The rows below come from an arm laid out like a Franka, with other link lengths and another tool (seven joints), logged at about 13 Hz.
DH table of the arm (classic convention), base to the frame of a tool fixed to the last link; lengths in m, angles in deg. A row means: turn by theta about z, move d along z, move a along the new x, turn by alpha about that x. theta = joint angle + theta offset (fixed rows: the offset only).
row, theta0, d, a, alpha
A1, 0, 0.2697, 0, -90
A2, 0, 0, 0, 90
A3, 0, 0.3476, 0.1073, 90
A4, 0, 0, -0.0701, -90
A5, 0, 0.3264, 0, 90
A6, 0, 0, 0.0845, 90
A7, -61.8, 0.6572, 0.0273, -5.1
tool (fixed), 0, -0.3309, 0, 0
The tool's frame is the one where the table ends.
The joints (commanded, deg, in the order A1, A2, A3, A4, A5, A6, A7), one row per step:
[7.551, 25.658, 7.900, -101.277, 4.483, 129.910, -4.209]
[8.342, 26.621, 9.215, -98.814, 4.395, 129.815, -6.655]
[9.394, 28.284, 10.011, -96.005, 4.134, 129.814, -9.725]
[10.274, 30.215, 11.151, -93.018, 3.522, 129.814, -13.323]
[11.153, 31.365, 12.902, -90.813, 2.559, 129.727, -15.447]
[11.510, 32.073, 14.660, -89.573, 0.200, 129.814, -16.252]
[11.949, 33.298, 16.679, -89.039, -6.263, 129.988, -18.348]
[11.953, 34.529, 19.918, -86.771, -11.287, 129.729, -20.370]
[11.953, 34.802, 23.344, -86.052, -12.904, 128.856, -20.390]
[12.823, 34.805, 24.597, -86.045, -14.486, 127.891, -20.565]
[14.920, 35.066, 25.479, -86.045, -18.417, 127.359, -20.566]
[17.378, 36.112, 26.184, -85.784, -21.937, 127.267, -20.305]
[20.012, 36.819, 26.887, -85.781, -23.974, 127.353, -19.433]
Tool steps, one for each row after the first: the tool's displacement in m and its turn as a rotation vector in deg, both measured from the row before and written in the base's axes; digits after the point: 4 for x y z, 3 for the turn. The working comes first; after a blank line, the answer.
Tool pose at each row, in the base's axes (x y z in m, rotation vector in deg; the steps are taken from these numbers as rounded here):
[0.6016, 0.2241, 0.0815, -139.249, -111.703, -14.036]
[0.6074, 0.2490, 0.0891, -134.695, -116.695, -16.820]
[0.6139, 0.2708, 0.0908, -129.608, -122.134, -19.144]
[0.6193, 0.2934, 0.0907, -123.439, -128.227, -21.434]
[0.6180, 0.3209, 0.0949, -117.784, -133.189, -23.484]
[0.6163, 0.3373, 0.0967, 113.372, 137.298, 24.272]
[0.6121, 0.3411, 0.0848, 101.866, 142.483, 21.486]
[0.6136, 0.3612, 0.0899, 91.461, 146.544, 22.139]
[0.5975, 0.3903, 0.0975, 87.301, 149.665, 23.246]
[0.5833, 0.4037, 0.0979, 83.448, 151.856, 22.113]
[0.5694, 0.4194, 0.0944, 75.940, 153.805, 20.026]
[0.5542, 0.4399, 0.0850, 69.129, 155.593, 18.473]
[0.5325, 0.4664, 0.0786, 64.277, 157.213, 18.046]

[0.0058, 0.0249, 0.0076, 0.932, -1.604, 4.295]
[0.0065, 0.0218, 0.0017, 0.591, -1.524, 4.718]
[0.0054, 0.0226, -0.0001, 0.497, -1.620, 5.481]
[-0.0013, 0.0275, 0.0042, 0.533, -1.404, 4.752]
[-0.0017, 0.0164, 0.0018, -0.580, -1.421, 3.683]
[-0.0042, 0.0038, -0.0119, -3.898, -2.331, 7.395]
[0.0015, 0.0201, 0.0051, -1.496, -2.825, 6.801]
[-0.0161, 0.0291, 0.0076, 0.547, -0.083, 3.480]
[-0.0142, 0.0134, 0.0004, -1.007, -0.016, 2.824]
[-0.0139, 0.0157, -0.0035, -2.513, -1.581, 4.628]
[-0.0152, 0.0205, -0.0094, -1.954, -1.222, 4.338]
[-0.0217, 0.0265, -0.0064, -0.797, -0.545, 3.307]

